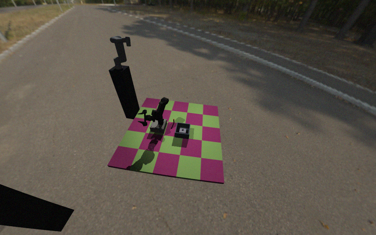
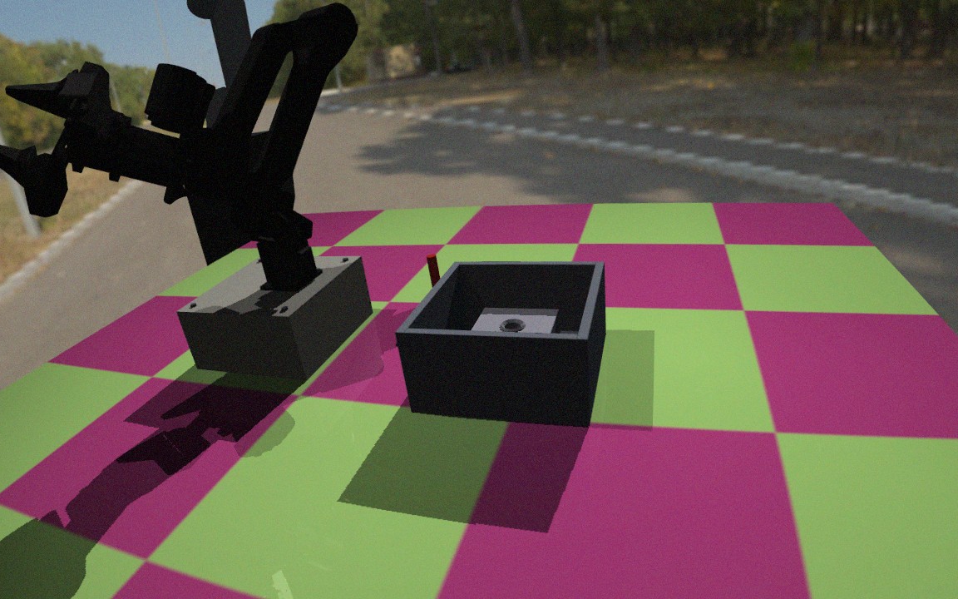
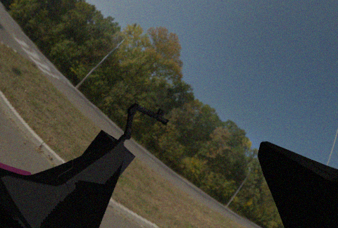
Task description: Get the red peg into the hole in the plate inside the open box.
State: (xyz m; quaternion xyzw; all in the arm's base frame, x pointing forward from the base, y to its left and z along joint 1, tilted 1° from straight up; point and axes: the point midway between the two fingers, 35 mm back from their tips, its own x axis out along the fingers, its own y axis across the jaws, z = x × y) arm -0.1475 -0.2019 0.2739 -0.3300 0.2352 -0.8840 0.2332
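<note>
Now: the red peg 330 mm ahead of my gripper tip, 350 mm to the left of it and 340 mm below it. Also, from my gripper tip: grey plate 490 mm ahead, 200 mm to the left, 330 mm below; then dark grey box 490 mm ahead, 200 mm to the left, 350 mm below.
</note>
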